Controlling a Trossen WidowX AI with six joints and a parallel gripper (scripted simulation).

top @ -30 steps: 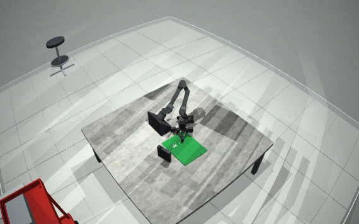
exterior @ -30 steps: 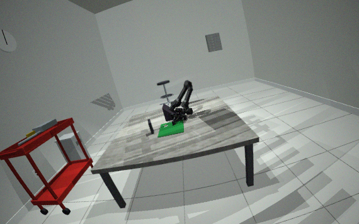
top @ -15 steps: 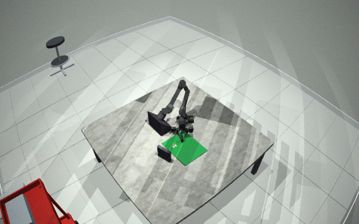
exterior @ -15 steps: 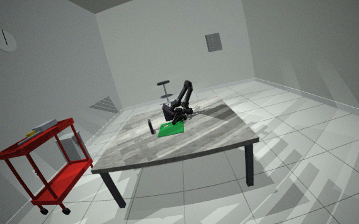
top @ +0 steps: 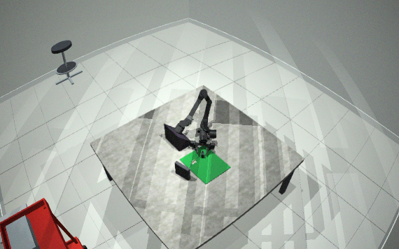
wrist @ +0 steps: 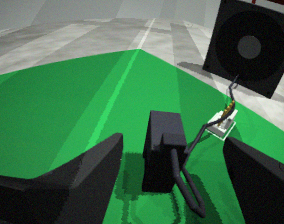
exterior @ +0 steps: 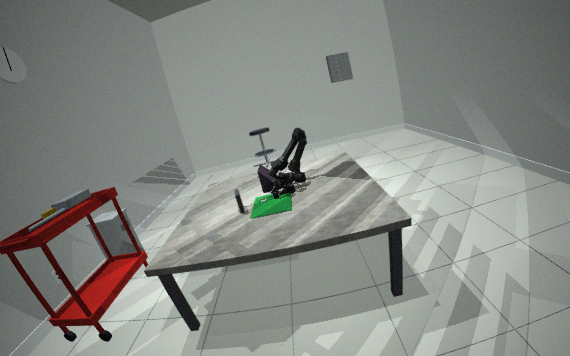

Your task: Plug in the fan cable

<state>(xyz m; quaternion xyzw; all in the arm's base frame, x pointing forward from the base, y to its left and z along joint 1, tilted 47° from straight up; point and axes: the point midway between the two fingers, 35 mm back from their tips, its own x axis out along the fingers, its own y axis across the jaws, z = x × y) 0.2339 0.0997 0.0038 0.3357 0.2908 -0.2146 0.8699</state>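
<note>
Right now the dark plug is 10 mm to the left of my gripper tip and 10 mm below it. Round my gripper tip: green board (70 mm ahead, 10 mm to the right, 40 mm below); then black fan (70 mm ahead, 200 mm to the right, 30 mm above); then white four-pin header (10 mm ahead, 80 mm to the right, 30 mm below).
</note>
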